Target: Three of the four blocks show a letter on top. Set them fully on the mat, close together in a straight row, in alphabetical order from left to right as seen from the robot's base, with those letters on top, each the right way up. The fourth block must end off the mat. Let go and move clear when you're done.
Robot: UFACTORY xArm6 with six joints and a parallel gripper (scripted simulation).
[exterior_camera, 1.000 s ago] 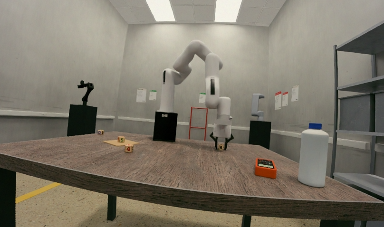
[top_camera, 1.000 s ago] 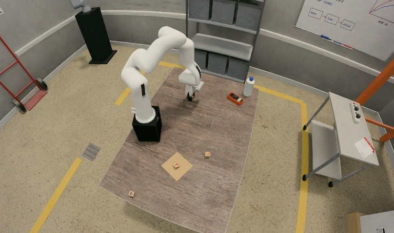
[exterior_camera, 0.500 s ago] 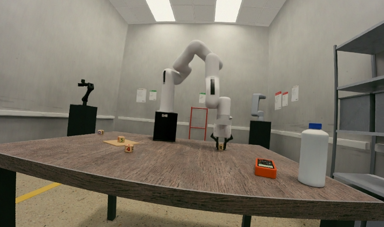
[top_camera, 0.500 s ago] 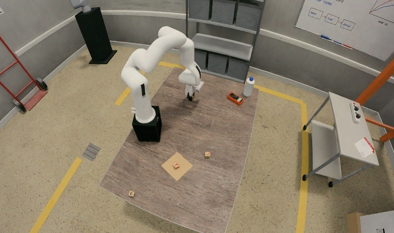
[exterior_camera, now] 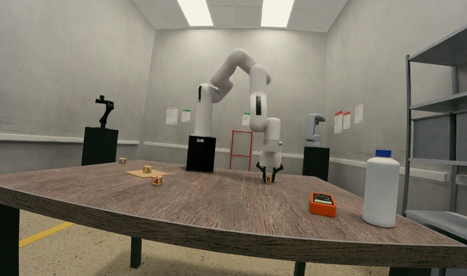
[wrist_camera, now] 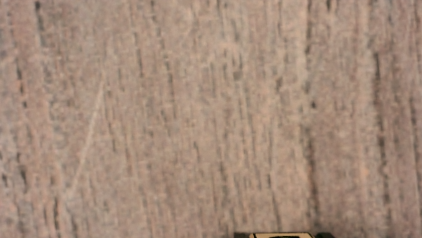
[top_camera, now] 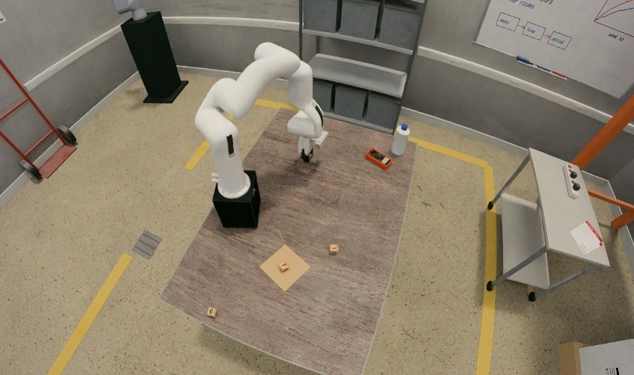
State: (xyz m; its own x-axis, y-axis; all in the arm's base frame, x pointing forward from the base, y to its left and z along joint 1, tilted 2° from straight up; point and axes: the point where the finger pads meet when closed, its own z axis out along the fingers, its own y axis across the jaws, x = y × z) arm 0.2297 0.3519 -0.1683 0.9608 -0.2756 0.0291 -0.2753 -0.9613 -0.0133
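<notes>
The tan mat is 560 mm to the right of my hand and 20 mm below it. Round my hand: white bottle 450 mm ahead, 140 mm to the left, 60 mm above.
</notes>
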